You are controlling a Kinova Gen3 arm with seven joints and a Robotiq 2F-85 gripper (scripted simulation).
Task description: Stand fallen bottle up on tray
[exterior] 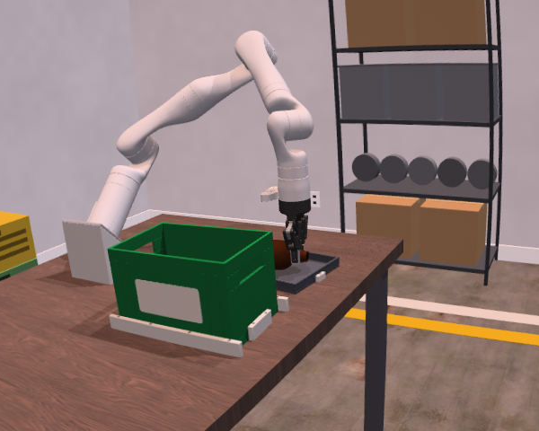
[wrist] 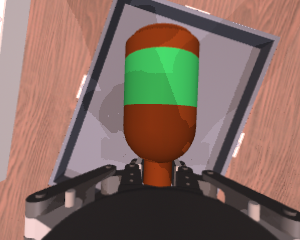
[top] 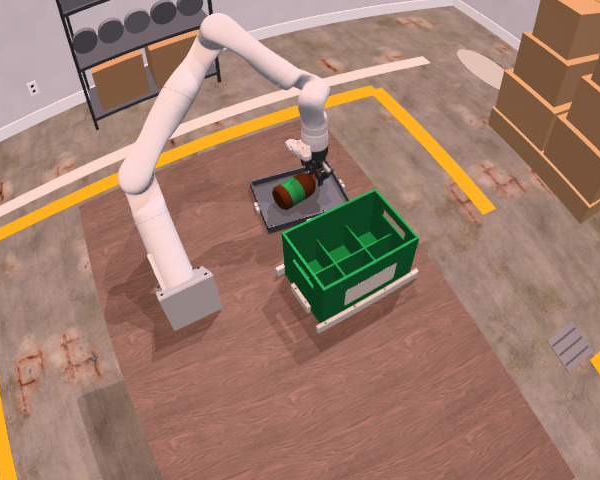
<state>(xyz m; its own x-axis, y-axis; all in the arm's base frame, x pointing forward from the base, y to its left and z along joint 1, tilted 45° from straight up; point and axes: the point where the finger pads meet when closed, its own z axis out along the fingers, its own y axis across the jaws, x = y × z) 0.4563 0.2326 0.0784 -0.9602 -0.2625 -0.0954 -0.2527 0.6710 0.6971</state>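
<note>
Now: the bottle 50 mm behind my hand and 10 mm to the right of it. From my hand the other things lie so: green crate (320 mm to the right, 50 mm behind, 40 mm above); dark grey tray (50 mm behind, 30 mm below, 20 mm to the right).
</note>
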